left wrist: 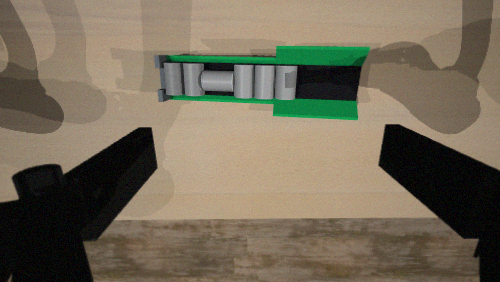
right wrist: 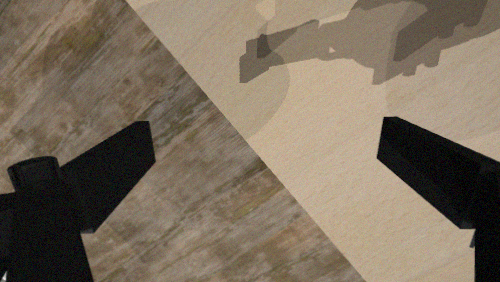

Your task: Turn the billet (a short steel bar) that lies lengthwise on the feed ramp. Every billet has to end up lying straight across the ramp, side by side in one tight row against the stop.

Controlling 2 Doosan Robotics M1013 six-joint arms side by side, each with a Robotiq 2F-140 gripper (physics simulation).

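Places are measured from the left arm's base along level axes (x down, y left, z ahead), in millimetres.
Pixels of known places: left gripper, fingertip midpoint: [left wrist: 267,146]; right gripper, fingertip midpoint: [right wrist: 265,140].
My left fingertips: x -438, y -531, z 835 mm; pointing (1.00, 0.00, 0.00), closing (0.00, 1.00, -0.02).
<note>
For each thing: its middle in the pictures, then the offset to it from my left fingertips. Level surfaces: height alone.
- grey stop, body centre: [left wrist: 163,78] dx +370, dy -187, dz -9 mm
- lengthwise billet, body centre: [left wrist: 219,81] dx +354, dy -73, dz -6 mm
- wooden table, surface height: dx +438 mm
The feed ramp [left wrist: 320,109] has green side walls and a dark bed, and shows near the top of the left wrist view. The grey stop [left wrist: 162,79] is at its left end. Two billets lie straight across beside the stop. The lengthwise billet [left wrist: 217,81] lies right of them, along the ramp. Three more billets, among them a middle one [left wrist: 264,82], lie across in a tight group on its right. My left gripper [left wrist: 267,146] is open and empty, above the table, with the ramp beyond its fingertips. My right gripper [right wrist: 265,140] is open and empty, above the table's edge; the ramp does not show there.
The wooden table [left wrist: 240,200] [right wrist: 320,150] ends at a front edge in the left wrist view, with brown floor [left wrist: 250,255] [right wrist: 150,200] beyond. In the right wrist view the edge runs diagonally. Arm shadows fall on the table. The ramp's right end has wider, flared green walls.
</note>
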